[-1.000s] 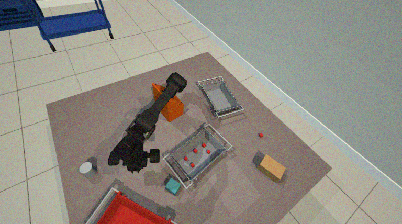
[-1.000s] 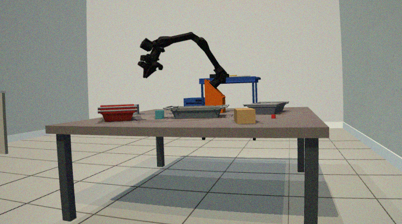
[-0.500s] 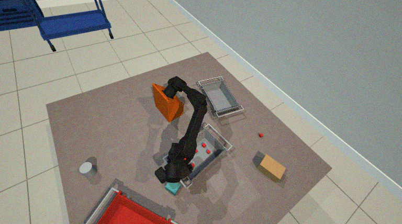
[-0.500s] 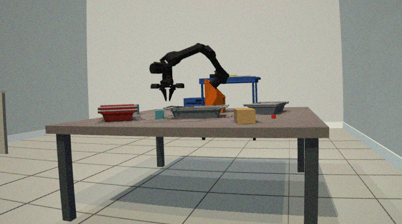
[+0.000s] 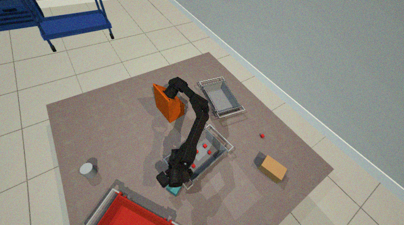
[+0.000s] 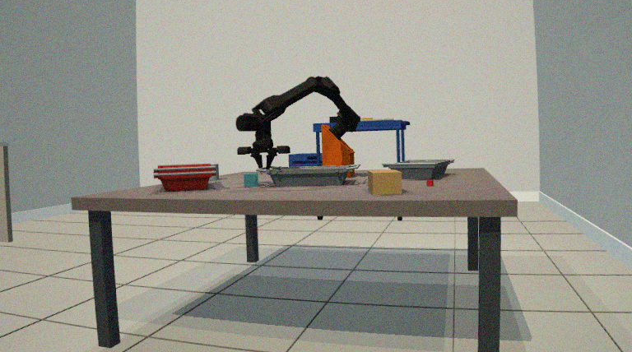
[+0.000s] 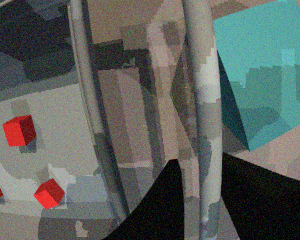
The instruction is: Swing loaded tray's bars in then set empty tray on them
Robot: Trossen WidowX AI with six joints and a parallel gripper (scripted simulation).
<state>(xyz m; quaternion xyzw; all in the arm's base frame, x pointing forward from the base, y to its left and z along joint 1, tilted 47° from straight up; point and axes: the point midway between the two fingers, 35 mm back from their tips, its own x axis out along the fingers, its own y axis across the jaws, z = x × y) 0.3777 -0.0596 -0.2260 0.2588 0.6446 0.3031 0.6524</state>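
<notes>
The teal cube is 4 cm to the right of my gripper tip, 4 cm ahead of it and 2 cm below it. From my gripper tip the other things lie so: tray 57 cm to the left, 26 cm behind; tan box 45 cm to the left, 30 cm ahead, 1 cm below; grey cylinder 33 cm to the right, 29 cm behind, 1 cm below.
</notes>
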